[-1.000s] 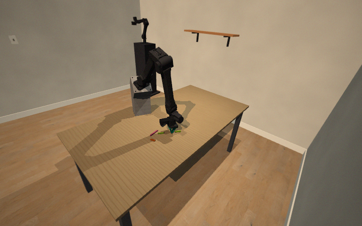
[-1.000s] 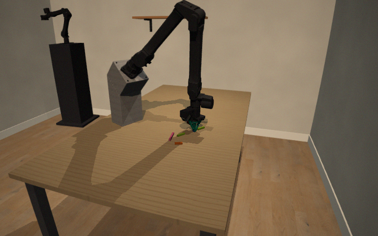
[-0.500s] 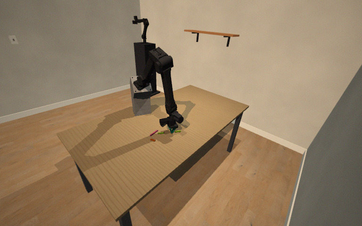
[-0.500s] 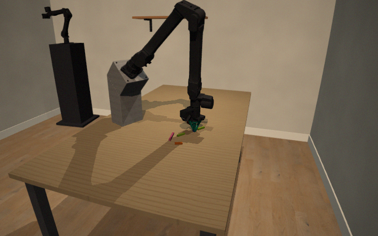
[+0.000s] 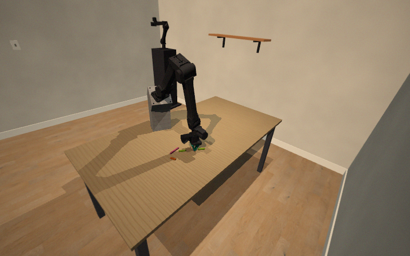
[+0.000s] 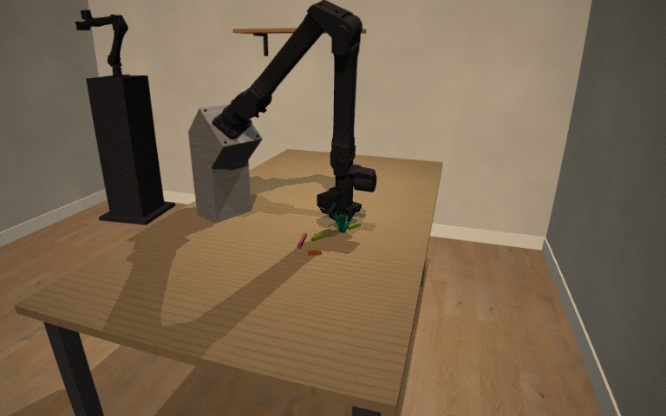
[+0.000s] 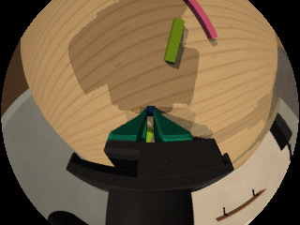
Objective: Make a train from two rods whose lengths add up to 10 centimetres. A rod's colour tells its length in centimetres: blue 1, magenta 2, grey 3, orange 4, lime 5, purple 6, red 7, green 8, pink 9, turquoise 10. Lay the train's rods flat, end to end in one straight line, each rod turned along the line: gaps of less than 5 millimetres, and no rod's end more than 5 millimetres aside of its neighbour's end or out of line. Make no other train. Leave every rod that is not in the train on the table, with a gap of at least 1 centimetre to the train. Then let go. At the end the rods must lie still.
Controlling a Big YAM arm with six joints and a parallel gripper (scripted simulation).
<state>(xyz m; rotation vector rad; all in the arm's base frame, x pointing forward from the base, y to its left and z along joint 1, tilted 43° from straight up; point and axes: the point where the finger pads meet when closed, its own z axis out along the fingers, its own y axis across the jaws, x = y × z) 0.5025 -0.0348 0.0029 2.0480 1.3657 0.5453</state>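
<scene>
Right now my hand is 11 cm past the pink rod and 10 cm to the left of it. Also, from my hand: orange rod: 6 cm behind, 17 cm to the right; blue rod: right at my hand; red rod: 5 cm behind, 10 cm to the left.
</scene>
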